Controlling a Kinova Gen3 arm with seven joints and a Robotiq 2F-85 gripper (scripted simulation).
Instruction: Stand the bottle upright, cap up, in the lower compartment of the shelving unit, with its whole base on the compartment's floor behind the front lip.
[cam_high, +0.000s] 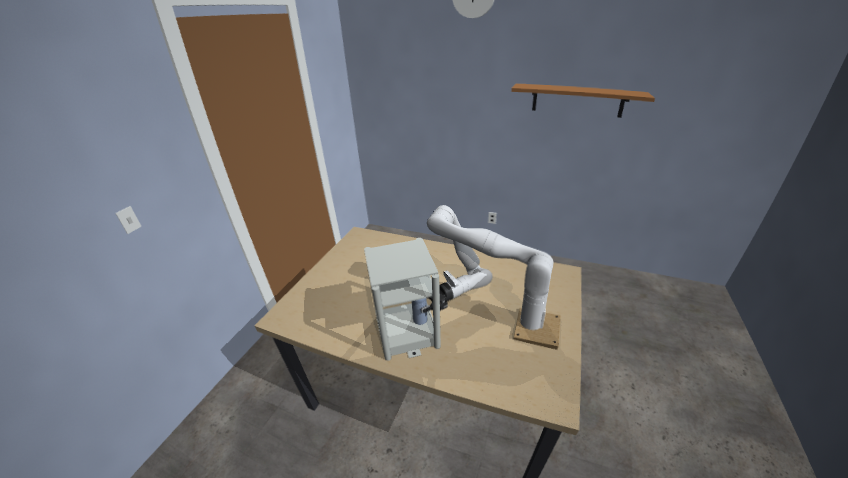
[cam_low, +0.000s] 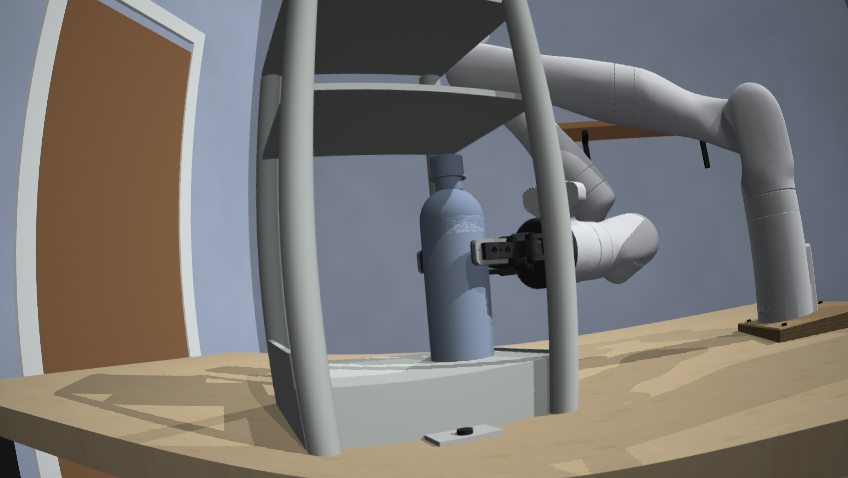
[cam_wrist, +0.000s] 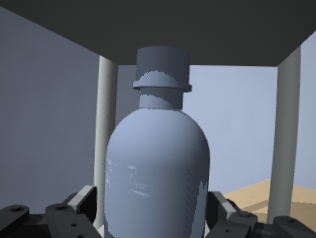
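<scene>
Right now the blue-grey bottle is 3 cm above my hand. The rest, counted from my hand: grey shelving unit: 5 cm ahead, 3 cm to the left, 4 cm above.
</scene>
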